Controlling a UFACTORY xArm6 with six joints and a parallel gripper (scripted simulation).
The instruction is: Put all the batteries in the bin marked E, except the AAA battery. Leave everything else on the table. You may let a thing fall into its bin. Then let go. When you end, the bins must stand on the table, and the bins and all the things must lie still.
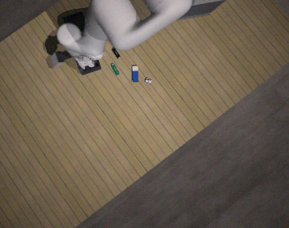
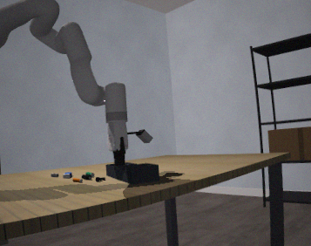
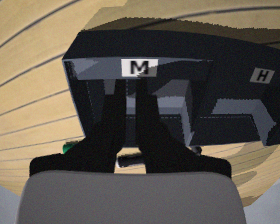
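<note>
My hand is 90 mm to the right of the green battery, 60 mm past it and 30 mm above it. The rest, counted from my hand: orange battery 160 mm behind, 30 mm below, 20 mm to the left; then dark bin 80 mm to the right, 30 mm behind, 10 mm below; then black cylindrical battery 110 mm behind, 50 mm to the left, 30 mm below.
</note>
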